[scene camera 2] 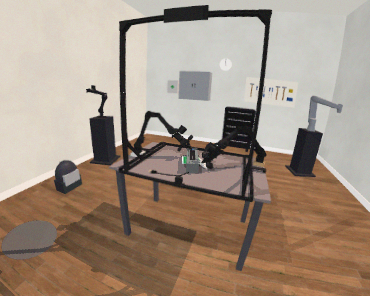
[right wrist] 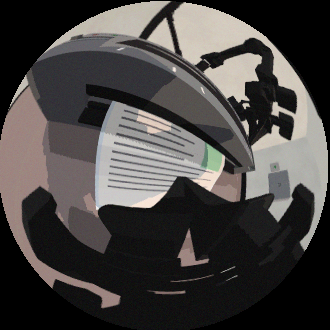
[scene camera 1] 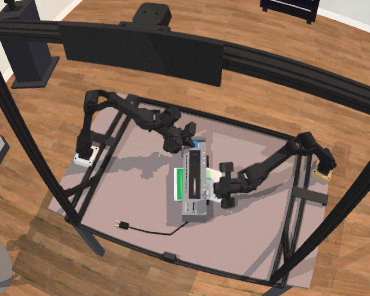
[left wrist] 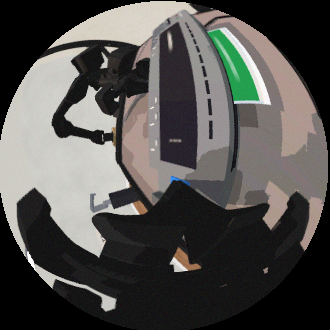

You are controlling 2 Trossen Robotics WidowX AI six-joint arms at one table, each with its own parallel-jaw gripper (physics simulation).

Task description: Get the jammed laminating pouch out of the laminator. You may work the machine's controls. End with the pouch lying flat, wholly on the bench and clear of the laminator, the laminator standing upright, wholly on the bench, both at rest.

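Note:
The grey laminator stands upright on the bench. The pouch is in it: its green end sticks out on the left in scene camera 1, its clear, lined part on the right. My left gripper is shut and empty, its tips at the blue control on the laminator's far end and mostly covering it in the left wrist view; contact cannot be told. My right gripper is shut and empty, its tips over or at the lined part; contact is unclear.
A black cord with a plug lies on the bench near the front left. A black frame rail runs along the front edge. A black beam crosses overhead. The right arm reaches in close beside the laminator.

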